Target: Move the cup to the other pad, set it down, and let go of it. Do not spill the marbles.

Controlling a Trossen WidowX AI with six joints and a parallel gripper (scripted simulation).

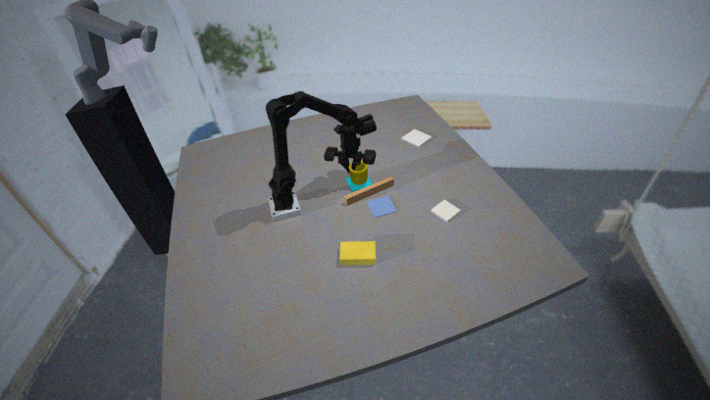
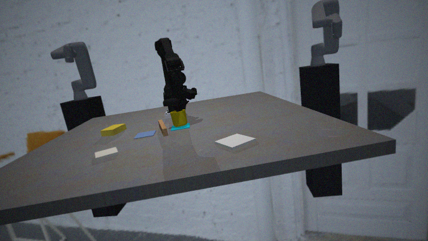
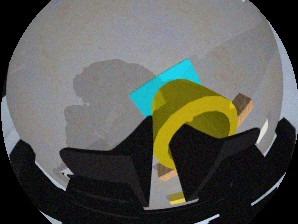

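The yellow cup is 20 mm ahead of my gripper tip and 10 mm to the right of it. Round my gripper tip: orange wooden bar (60 mm ahead, 90 mm to the right, 30 mm below); then cyan tile (30 mm ahead, 10 mm to the right, 50 mm below); then yellow block (20 mm behind, 370 mm to the right, 30 mm below).
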